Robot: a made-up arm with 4 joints. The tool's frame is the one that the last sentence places.
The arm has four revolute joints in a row. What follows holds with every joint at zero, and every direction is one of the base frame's. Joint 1 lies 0.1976 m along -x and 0.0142 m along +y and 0.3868 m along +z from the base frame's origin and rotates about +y. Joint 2 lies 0.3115 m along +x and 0.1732 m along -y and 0.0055 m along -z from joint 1 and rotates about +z. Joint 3 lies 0.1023 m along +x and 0.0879 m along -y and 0.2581 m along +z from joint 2 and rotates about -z. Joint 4 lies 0.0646 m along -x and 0.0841 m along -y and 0.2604 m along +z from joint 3 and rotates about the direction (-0.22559, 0.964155, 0.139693). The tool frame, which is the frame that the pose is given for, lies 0.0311 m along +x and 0.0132 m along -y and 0.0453 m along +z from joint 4; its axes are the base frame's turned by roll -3.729, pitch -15.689 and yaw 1.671 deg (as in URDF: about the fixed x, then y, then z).
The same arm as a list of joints. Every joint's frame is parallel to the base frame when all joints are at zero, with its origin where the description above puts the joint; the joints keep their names.
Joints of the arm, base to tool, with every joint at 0 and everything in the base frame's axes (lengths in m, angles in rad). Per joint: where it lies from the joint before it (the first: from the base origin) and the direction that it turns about. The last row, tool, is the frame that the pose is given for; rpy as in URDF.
joint 1: xyz -0.1976 0.0142 0.3868 axis 0 1 0
joint 2: xyz 0.3115 -0.1732 -0.0055 axis 0 0 1
joint 3: xyz 0.1023 -0.0879 0.2581 axis 0 0 -1
joint 4: xyz -0.0646 -0.0841 0.2604 axis -0.22559 0.964155 0.139693
tool: xyz 0.0311 -0.0132 0.0453 rpy -0.0651 -0.2738 0.0292

